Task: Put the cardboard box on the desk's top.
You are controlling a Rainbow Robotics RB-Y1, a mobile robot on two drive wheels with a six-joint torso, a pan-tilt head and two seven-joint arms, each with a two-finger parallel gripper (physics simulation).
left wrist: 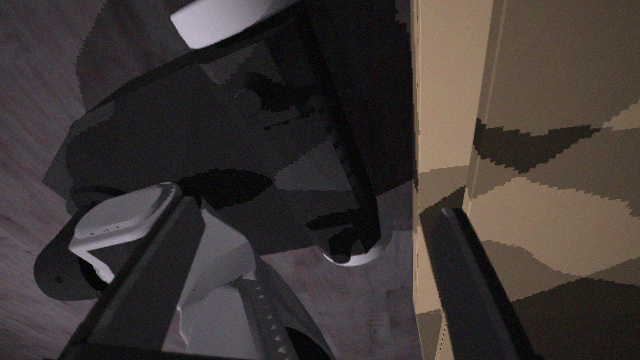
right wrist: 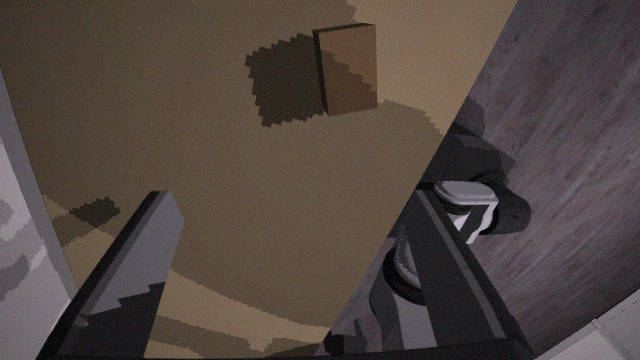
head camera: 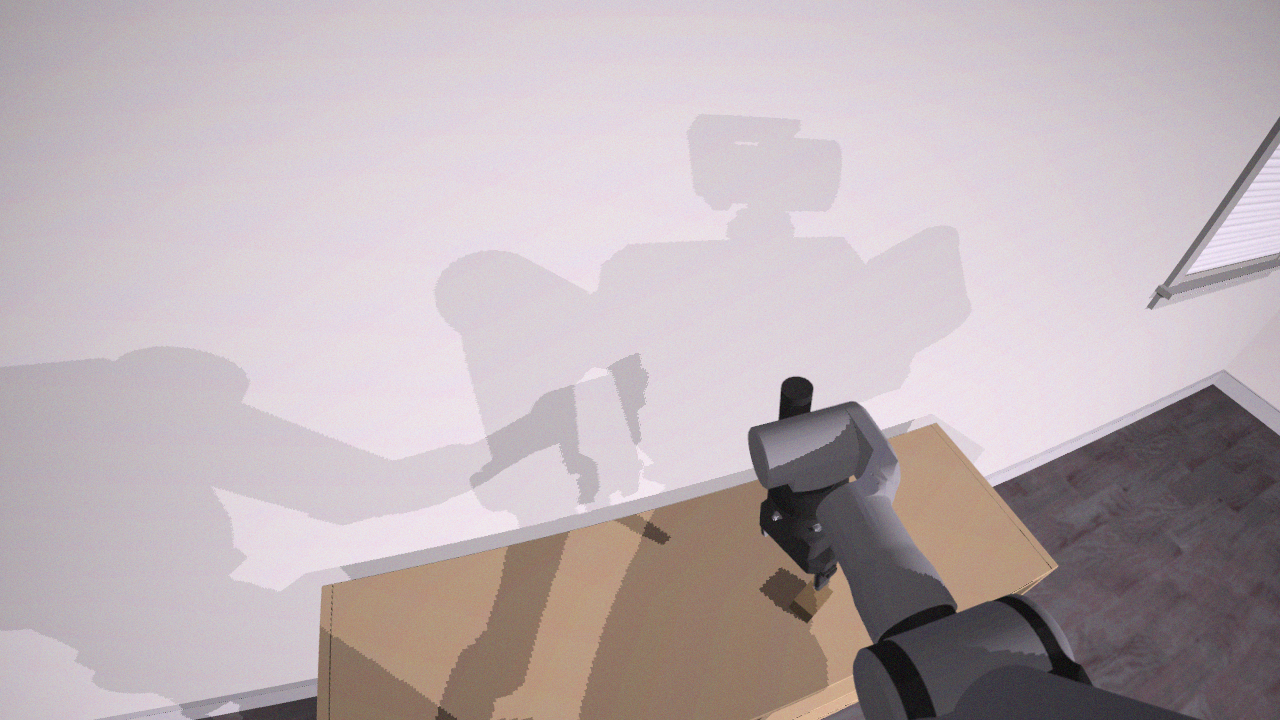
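The small brown cardboard box sits on the tan desk's top, near the desk's front edge, with its shadow beside it. In the head view a finger covers part of it. My right gripper is open and empty above the desk. In the right wrist view the box lies beyond the fingertips, outside the gap between them. My left gripper is open and empty, beside the desk; one finger shows in front of the desk and the other over my base.
A white wall rises behind the desk, with my shadow on it. Dark wooden floor lies beside and in front of the desk. My dark base stands close to the desk's front. A window is at the far right.
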